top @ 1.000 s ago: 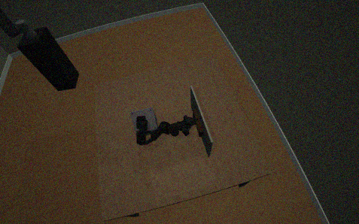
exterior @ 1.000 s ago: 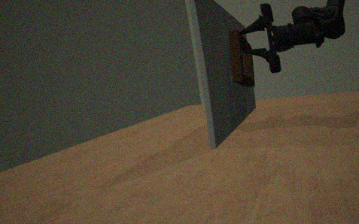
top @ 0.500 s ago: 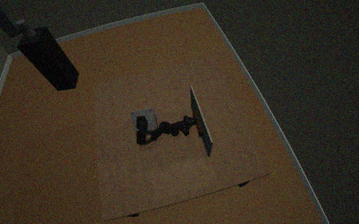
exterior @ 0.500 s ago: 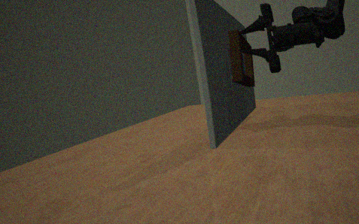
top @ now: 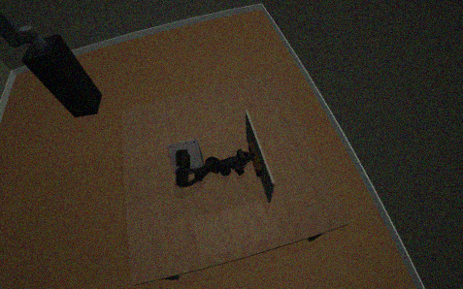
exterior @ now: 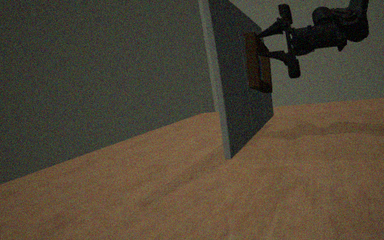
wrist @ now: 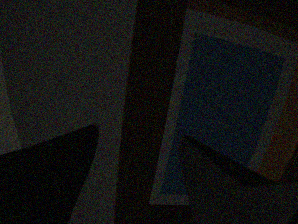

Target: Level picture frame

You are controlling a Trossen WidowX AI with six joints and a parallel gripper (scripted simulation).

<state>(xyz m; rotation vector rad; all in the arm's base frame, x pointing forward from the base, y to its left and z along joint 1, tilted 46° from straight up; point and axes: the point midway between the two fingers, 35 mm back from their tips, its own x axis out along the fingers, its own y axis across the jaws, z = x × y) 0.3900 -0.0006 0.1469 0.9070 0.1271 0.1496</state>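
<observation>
Right now the brown wooden picture frame is 5 cm below my gripper tip and 1 cm ahead of it. From my gripper tip the other things lie so: grey wall panel: 6 cm below, 2 cm to the left, 2 cm ahead.
</observation>
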